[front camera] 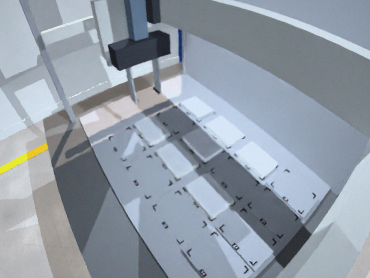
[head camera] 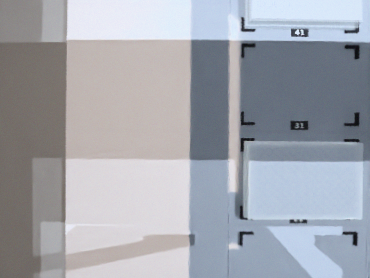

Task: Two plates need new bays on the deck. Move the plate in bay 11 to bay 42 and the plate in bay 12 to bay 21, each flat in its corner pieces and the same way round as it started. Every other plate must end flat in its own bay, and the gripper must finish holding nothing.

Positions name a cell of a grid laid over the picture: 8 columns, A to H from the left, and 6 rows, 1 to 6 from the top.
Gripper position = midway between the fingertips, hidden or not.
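I can see my gripper (front camera: D3) here. A bay 11 (front camera: C4) is visible to me as well, and so is a wall (front camera: G4).
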